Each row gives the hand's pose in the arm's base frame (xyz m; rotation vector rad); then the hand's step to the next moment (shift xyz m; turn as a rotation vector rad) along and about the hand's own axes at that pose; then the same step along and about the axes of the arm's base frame.
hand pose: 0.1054 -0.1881 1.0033 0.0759 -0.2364 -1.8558
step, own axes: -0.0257 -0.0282 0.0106 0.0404 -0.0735 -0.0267
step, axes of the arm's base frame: -0.0208 0.0336 0.0029 -0.0764 -0.0215 -0.0381
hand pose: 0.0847 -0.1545 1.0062 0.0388 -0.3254 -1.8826
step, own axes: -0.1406 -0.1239 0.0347 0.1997 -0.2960 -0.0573
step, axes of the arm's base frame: -0.0742 0.1749 -0.0156 -0.3293 -0.1108 -0.1002
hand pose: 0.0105 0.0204 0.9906 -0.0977 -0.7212 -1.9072
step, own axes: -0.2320 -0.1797 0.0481 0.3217 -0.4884 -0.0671
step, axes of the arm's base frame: -0.0617 0.2615 -0.1275 -0.5467 -0.1622 -0.1460
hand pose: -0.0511 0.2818 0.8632 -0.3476 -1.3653 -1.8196
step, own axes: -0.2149 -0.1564 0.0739 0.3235 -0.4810 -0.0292
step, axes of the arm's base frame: 0.0018 0.1731 -0.2148 -0.5516 -0.1297 -0.1257
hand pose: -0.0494 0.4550 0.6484 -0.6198 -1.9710 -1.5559
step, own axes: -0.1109 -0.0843 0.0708 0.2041 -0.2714 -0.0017
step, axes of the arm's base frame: 0.0177 0.0478 -0.1477 -0.3293 -0.0583 -0.0592
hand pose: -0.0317 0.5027 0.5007 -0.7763 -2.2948 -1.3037
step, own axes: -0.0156 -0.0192 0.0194 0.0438 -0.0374 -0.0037
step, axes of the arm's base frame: -0.0013 0.0046 -0.0311 -0.0573 -0.0068 0.0026
